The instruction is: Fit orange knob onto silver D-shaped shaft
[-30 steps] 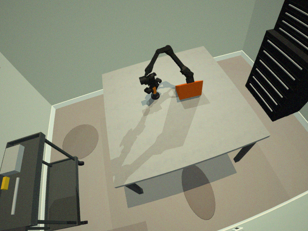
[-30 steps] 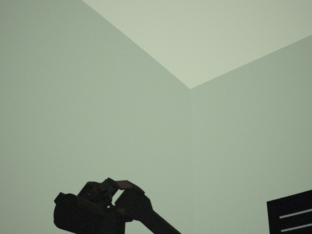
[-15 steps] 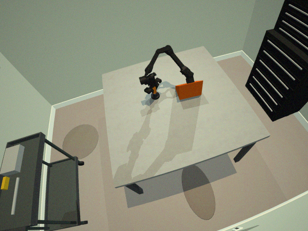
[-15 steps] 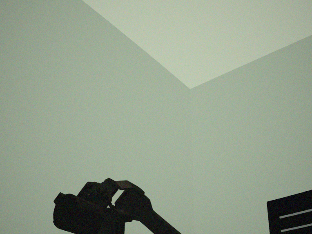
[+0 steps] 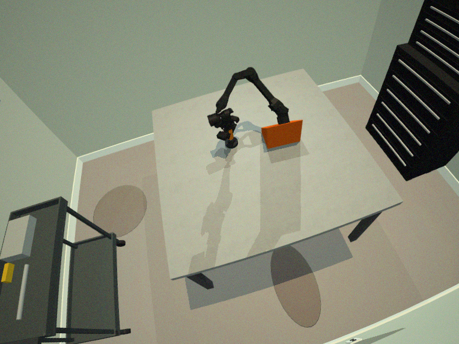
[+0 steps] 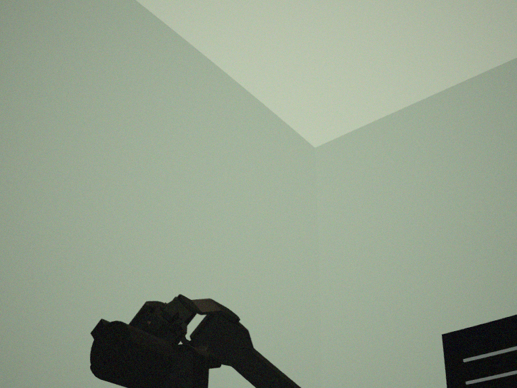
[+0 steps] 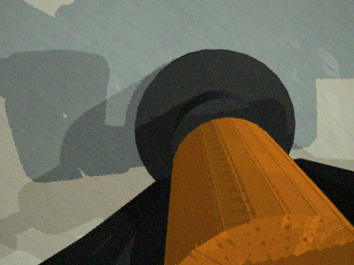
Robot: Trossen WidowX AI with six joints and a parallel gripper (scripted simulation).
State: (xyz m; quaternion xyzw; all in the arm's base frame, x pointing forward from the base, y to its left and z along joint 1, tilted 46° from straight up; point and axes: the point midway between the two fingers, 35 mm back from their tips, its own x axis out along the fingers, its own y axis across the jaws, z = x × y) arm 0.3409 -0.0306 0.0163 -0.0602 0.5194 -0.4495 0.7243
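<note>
Right now my gripper tip is 3 cm below the orange knob. From my gripper tip the other things lie so: round black pedestal 4 cm below.
</note>
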